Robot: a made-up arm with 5 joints. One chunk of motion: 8 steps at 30 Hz.
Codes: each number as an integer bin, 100 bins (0 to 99) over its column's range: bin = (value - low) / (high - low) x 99, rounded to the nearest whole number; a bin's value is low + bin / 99 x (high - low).
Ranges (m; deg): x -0.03..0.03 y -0.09..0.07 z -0.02..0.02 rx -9..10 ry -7..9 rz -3..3
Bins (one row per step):
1: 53 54 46 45 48 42
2: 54 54 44 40 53 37
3: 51 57 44 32 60 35
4: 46 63 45 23 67 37
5: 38 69 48 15 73 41
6: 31 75 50 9 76 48
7: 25 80 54 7 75 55
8: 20 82 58 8 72 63
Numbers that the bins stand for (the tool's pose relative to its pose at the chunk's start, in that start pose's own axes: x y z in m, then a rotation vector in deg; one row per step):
1: 0.0021 -0.0027 -0.0014 -0.36 0.76 -0.45
2: 0.0027 -0.0027 -0.0022 -1.32 1.57 -0.76
3: 0.0009 0.0021 -0.0022 -2.86 2.70 -0.88
4: -0.0021 0.0118 -0.0018 -4.59 3.83 -0.76
5: -0.0070 0.0215 -0.0006 -6.12 4.80 -0.52
6: -0.0112 0.0312 0.0002 -7.27 5.28 -0.09
7: -0.0148 0.0393 0.0018 -7.66 5.12 0.33
8: -0.0179 0.0425 0.0034 -7.46 4.64 0.82

